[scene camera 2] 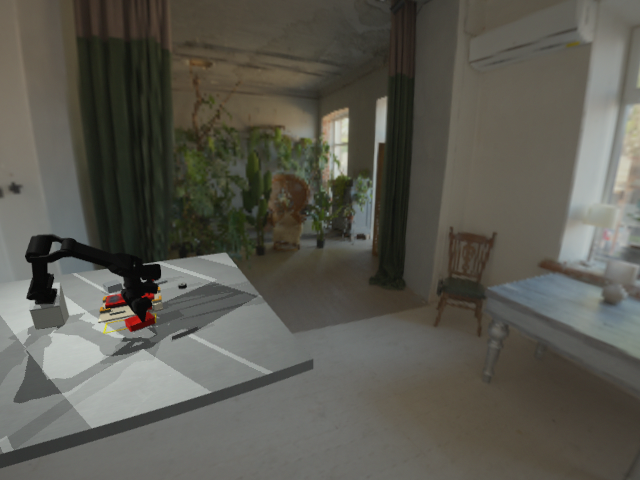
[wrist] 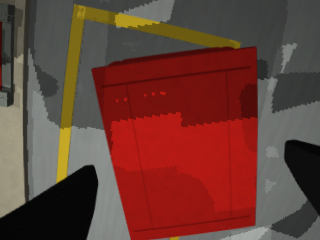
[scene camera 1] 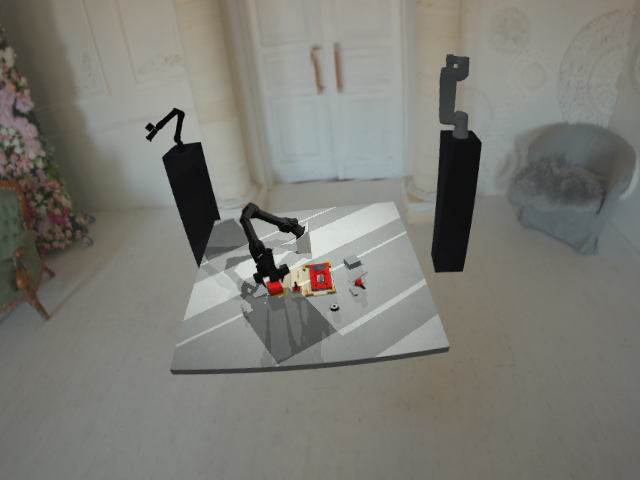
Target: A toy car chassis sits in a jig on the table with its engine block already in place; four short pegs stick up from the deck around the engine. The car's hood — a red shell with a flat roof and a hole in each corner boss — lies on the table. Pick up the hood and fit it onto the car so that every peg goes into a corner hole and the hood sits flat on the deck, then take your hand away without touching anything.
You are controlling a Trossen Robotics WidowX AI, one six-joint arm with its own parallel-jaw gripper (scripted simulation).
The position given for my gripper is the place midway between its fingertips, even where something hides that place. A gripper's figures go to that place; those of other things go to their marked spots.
Scene:
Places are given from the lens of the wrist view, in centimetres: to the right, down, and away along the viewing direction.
my gripper (wrist: 190, 162): 1, 2, 11
red hood (wrist: 182, 128): 1, 0, 11

